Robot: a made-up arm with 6 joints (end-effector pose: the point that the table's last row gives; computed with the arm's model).
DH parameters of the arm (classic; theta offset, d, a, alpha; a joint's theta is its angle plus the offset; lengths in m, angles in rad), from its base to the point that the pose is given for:
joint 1: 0 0.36 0 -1.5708
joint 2: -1.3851 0 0.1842 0
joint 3: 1.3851 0 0.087 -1.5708
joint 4: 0 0.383 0 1.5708
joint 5: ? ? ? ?
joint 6: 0 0.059 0 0
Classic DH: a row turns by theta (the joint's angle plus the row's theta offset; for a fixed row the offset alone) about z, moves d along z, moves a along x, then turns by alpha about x.
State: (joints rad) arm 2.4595 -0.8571 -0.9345 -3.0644 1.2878 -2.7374
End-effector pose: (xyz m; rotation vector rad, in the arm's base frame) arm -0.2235 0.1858 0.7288 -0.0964 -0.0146 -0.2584
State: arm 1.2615 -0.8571 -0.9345 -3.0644 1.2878 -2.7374
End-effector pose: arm 0.0917 0.2758 0.7288 -0.0959 0.0461 -1.4554
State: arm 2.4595 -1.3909 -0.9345 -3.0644 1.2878 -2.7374
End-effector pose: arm -0.0464 0.0420 0.8254 0.1861 0.4395 -0.2340
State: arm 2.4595 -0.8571 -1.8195 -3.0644 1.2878 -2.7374
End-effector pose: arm 0.0268 -0.0174 0.9601 0.3735 0.7370 -0.2111
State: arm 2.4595 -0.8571 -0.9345 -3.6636 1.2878 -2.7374
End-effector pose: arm -0.2403 0.1672 0.7233 0.4039 -0.3153 -0.4020
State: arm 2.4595 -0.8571 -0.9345 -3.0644 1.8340 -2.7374
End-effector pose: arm -0.1940 0.1644 0.7469 0.1839 0.4559 -0.2740
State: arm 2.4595 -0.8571 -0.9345 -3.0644 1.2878 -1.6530
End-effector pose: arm -0.2235 0.1858 0.7288 -0.0925 0.0382 0.8251
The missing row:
joint 5: 0 0 0.047 -1.5708
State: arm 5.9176 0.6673 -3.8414 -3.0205 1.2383 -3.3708
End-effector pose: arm -0.0044 -0.0035 0.9235 -1.6697 0.0173 2.2024
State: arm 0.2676 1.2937 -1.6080 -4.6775 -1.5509 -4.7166
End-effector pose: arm 0.3711 0.0397 0.0824 0.0701 2.0161 -1.8845
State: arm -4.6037 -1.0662 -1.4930 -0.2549 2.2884 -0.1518
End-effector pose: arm 0.0129 0.0567 0.8021 -2.0773 -2.2197 -0.4757
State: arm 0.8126 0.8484 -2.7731 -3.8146 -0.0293 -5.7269
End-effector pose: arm 0.4034 0.3818 0.6528 -0.5508 1.1350 0.5919
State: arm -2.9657 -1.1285 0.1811 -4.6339 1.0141 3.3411
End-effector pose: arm -0.2630 -0.0723 0.2754 1.5646 -0.9676 0.3161
